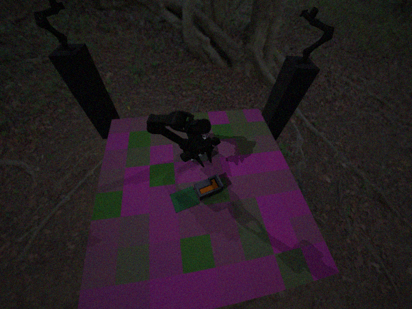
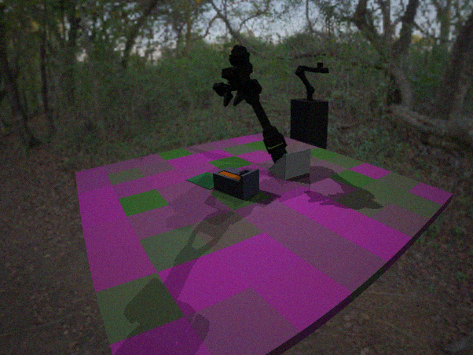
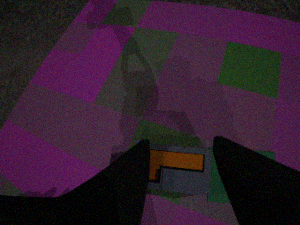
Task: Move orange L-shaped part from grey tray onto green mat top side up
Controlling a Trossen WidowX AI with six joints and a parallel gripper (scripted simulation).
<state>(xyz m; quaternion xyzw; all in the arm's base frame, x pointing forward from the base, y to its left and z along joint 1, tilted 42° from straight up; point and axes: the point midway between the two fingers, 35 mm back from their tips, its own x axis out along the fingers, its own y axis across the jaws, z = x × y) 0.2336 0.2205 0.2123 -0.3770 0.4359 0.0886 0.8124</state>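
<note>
The orange L-shaped part is 27 cm below my gripper tip, 4 cm to the left of it and 1 cm behind it. Also, from my gripper tip: green mat: 33 cm below, 12 cm to the right, 5 cm ahead.
</note>
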